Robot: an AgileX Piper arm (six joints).
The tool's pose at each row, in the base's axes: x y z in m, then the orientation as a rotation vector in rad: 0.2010 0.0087 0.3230 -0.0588 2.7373 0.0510; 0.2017 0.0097 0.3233 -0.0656 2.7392 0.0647; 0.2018 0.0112 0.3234 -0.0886 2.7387 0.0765; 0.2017 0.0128 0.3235 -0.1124 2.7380 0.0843; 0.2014 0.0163 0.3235 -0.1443 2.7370 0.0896; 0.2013 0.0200 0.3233 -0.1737 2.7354 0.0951; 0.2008 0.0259 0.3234 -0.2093 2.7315 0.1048; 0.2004 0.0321 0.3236 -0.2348 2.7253 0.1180; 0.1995 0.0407 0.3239 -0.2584 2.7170 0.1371; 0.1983 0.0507 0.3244 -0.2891 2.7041 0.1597; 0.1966 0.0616 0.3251 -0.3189 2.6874 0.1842; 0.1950 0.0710 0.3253 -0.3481 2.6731 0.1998; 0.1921 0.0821 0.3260 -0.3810 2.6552 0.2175; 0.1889 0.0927 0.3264 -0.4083 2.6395 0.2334
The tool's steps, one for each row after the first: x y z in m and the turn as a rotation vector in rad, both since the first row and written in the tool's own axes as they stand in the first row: -0.0008 0.0010 0.0000 -0.0106 0.0022 -0.0027; -0.0010 0.0025 0.0001 -0.0222 0.0026 -0.0172; -0.0010 0.0041 0.0000 -0.0310 0.0030 -0.0327; -0.0008 0.0076 0.0000 -0.0393 0.0038 -0.0543; -0.0008 0.0113 0.0003 -0.0474 0.0041 -0.0741; -0.0006 0.0172 0.0003 -0.0594 0.0030 -0.0978; -0.0005 0.0234 0.0002 -0.0724 -0.0008 -0.1140; -0.0001 0.0320 0.0000 -0.0893 -0.0065 -0.1283; 0.0005 0.0421 -0.0005 -0.1099 -0.0156 -0.1473; 0.0014 0.0531 -0.0013 -0.1319 -0.0280 -0.1658; 0.0025 0.0626 -0.0017 -0.1476 -0.0380 -0.1851; 0.0045 0.0738 -0.0030 -0.1656 -0.0507 -0.2071; 0.0069 0.0845 -0.0042 -0.1815 -0.0616 -0.2253
